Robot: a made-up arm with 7 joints.
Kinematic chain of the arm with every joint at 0, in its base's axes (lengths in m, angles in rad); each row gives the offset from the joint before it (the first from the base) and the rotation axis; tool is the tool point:
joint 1: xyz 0.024 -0.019 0.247 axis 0 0.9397 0.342
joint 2: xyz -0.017 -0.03 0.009 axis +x
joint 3: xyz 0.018 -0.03 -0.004 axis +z
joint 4: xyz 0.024 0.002 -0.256 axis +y
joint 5: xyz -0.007 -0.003 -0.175 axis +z
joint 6: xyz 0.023 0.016 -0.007 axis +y
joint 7: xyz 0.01 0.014 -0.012 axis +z
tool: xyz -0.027 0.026 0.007
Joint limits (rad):
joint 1: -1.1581..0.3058
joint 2: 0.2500..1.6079
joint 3: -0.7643..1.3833
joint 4: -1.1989..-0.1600
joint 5: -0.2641..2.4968
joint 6: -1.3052..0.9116
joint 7: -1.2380..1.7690
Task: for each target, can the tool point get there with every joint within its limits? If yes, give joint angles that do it. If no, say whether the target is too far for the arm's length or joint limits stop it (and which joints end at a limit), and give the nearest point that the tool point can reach.
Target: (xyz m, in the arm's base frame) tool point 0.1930 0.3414 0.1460
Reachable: yes | joints -0.2244 1.3403 -0.4541 -0.7360 0.8631 0.4484 0.0676
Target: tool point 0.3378 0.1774 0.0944
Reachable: yes | joints -0.8847 0.4508 1.1531 -0.9438 0.9856 -0.0382 0.2130
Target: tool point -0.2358 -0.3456 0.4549
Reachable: no: joint limits stop it (at a limit: joint 1, joint 2, joint 4, joint 5, joint 7) | nearest point -0.0063 0.1982 0.4708 | short by 0.590 m
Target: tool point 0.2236 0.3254 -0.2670
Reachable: no: too far | nearest point 0.1660 0.2205 -0.1206 | short by 0.189 m
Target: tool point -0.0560 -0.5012 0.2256
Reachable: no: joint limits stop it (at a limit: joint 1, joint 2, joint 3, joint 4, joint 5, joint 7) | nearest point 0.3186 -0.2293 0.2531 | short by 0.464 m
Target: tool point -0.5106 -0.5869 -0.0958
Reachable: no: too far | nearest point -0.0802 -0.0488 -0.1862 | short by 0.695 m
